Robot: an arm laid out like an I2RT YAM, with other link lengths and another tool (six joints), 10 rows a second.
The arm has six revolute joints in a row. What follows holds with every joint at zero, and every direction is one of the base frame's.
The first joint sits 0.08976 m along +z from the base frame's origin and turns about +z.
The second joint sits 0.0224 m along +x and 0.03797 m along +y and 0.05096 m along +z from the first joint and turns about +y.
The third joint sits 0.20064 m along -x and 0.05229 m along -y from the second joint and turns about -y.
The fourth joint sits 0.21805 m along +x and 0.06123 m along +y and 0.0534 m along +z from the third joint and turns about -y.
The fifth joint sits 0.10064 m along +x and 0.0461 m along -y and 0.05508 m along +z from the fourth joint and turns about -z.
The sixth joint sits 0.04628 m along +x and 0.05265 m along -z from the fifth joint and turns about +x.
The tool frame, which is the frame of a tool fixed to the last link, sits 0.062 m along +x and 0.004 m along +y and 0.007 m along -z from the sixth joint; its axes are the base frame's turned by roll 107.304, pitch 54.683 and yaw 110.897 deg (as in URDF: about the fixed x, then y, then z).
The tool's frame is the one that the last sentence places.
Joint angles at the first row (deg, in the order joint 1, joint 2, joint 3, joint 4, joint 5, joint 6):
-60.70, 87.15, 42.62, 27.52, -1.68, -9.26
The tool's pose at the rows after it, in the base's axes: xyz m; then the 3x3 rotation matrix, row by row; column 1 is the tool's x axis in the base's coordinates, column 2 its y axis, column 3 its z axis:
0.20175 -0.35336 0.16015; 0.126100 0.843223 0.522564; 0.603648 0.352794 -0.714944; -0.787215 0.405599 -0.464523
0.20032 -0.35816 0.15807; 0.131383 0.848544 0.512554; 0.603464 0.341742 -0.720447; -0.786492 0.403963 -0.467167
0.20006 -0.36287 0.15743; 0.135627 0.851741 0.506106; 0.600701 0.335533 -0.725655; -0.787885 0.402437 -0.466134
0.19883 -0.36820 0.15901; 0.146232 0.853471 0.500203; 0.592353 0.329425 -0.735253; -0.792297 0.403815 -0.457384
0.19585 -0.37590 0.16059; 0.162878 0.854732 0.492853; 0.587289 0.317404 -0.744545; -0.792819 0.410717 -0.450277
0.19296 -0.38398 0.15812; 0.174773 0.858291 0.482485; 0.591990 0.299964 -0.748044; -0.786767 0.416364 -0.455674
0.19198 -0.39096 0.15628; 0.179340 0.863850 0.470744; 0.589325 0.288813 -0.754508; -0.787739 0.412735 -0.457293
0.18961 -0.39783 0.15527; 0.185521 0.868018 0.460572; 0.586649 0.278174 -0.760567; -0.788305 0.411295 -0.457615
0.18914 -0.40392 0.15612; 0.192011 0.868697 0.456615; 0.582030 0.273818 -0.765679; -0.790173 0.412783 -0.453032
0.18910 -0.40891 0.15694; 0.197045 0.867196 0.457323; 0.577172 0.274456 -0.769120; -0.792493 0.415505 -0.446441
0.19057 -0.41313 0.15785; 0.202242 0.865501 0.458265; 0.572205 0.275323 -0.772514; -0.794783 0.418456 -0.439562
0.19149 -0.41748 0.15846; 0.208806 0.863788 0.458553; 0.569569 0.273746 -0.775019; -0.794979 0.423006 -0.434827
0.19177 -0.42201 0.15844; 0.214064 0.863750 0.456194; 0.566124 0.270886 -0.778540; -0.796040 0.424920 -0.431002
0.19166 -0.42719 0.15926; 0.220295 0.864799 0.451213; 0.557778 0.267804 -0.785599; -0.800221 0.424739 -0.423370
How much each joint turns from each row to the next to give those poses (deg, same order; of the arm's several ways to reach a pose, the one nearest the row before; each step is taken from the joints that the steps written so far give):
-0.53, 1.01, 0.91, 0.11, 0.03, 0.35
-0.42, 1.32, 0.84, 0.32, 0.29, 0.00
-0.29, 1.27, 1.00, 0.35, 0.21, -0.05
-0.45, 1.03, 0.94, 0.66, 0.18, 0.08
-0.86, 1.36, 1.45, 0.33, -0.08, 0.38
-0.85, 1.92, 1.73, -0.19, -0.05, 0.41
-0.42, 1.85, 1.58, 0.18, 0.38, -0.12
-0.64, 1.53, 1.46, 0.06, 0.10, -0.06
-0.38, 1.34, 1.51, 0.12, 0.00, 0.06
-0.33, 1.16, 1.19, 0.38, -0.24, 0.06
-0.05, 1.13, 1.19, 0.37, 0.02, 0.15
-0.12, 1.09, 1.24, 0.13, -0.02, 0.26
-0.18, 1.16, 1.18, 0.21, 0.06, 0.12
-0.22, 1.20, 1.25, 0.44, 0.24, -0.01

